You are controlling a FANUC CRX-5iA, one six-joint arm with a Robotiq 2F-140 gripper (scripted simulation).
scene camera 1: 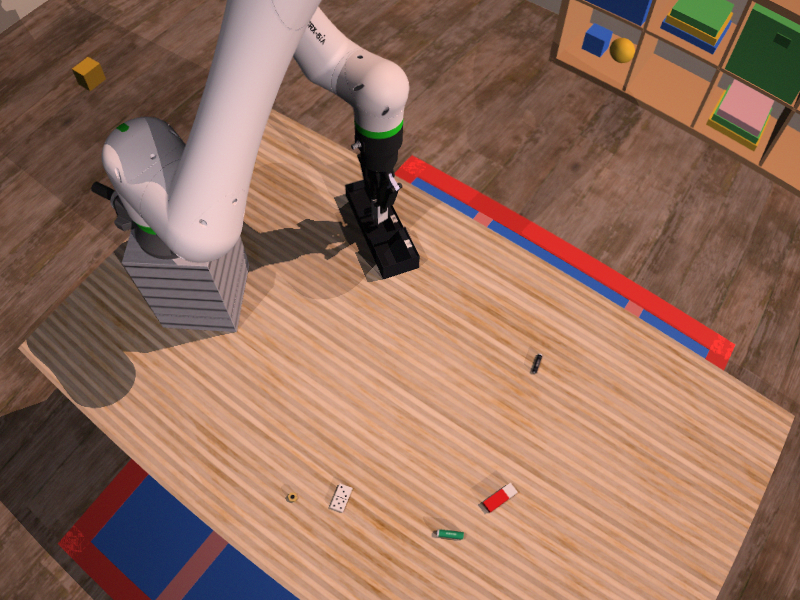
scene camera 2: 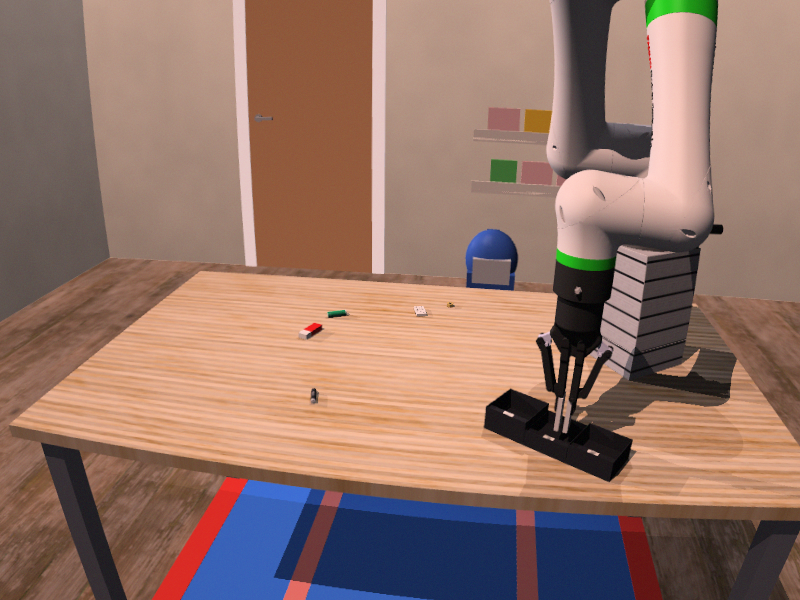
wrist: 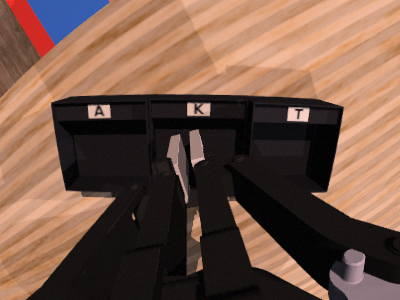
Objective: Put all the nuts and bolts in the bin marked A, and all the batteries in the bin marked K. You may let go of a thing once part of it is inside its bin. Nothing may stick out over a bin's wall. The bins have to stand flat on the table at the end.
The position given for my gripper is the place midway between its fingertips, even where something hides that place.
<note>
In view: my gripper (scene camera 2: 561,427).
My gripper also shows in scene camera 1 (scene camera 1: 379,217) and in the wrist view (wrist: 188,147).
</note>
